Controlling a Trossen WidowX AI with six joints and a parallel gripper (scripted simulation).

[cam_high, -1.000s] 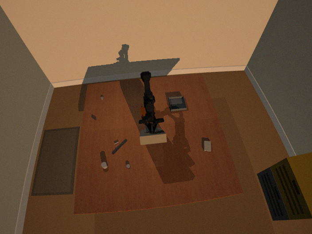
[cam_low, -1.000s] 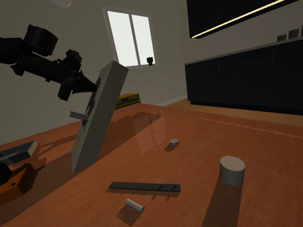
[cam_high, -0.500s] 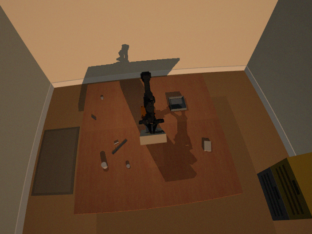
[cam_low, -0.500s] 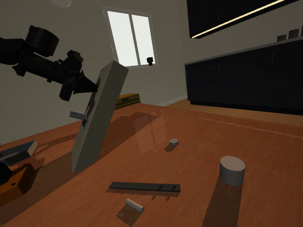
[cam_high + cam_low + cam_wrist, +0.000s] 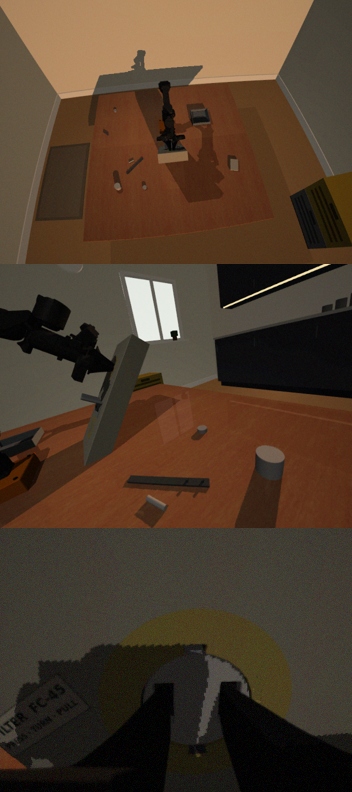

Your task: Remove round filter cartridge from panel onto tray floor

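Right now my gripper tip is 1 cm short of the round filter cartridge and 1 cm above it. Also, from my gripper tip: pale block: 11 cm ahead, 45 cm to the left, 22 cm below; then small white rod: 9 cm behind, 30 cm to the right, 23 cm below; then grey service panel: 4 cm behind, 8 cm below.
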